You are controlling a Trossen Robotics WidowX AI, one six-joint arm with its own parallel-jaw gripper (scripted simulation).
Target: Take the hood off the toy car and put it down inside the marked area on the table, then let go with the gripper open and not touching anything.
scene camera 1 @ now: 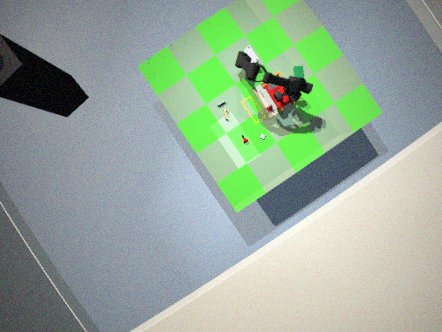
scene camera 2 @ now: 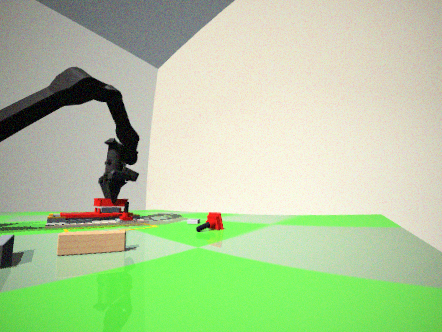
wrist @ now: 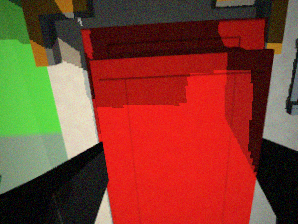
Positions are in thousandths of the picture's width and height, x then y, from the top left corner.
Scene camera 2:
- my gripper: 250, 613
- tan wooden block: 157, 733
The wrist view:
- my gripper: 599, 654
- hood: 612, 574, held by my gripper
